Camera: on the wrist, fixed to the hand. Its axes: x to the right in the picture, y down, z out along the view.
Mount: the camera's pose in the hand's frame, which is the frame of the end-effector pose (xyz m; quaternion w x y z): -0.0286 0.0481 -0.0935 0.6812 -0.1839 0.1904 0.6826
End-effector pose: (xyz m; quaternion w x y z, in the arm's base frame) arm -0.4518 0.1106 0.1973 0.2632 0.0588 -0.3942 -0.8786
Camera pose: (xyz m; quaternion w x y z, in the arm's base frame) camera -0.3783 0.0368 0.1653 0.8648 -0.1101 -0.0970 -0.4801
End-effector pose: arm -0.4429 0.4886 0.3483 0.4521 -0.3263 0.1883 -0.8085
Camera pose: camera -0.4681 0.4889 0.2423 0.7640 -0.0229 0.5858 -0.2696
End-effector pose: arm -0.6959 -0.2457 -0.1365 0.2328 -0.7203 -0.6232 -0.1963
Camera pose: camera -0.6518 -0.3285 -0.0811 0.2788 -0.9215 0.1476 -0.2266
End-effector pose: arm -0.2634 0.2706 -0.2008 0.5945 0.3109 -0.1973 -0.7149
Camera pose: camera -0.1621 0.2962 -0.2316 0.9876 0.1039 -0.1020 -0.0583
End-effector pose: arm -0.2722 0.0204 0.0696 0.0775 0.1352 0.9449 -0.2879
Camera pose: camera -0.2370 0.1056 0.1277 0.0943 0.7776 0.6191 0.0563
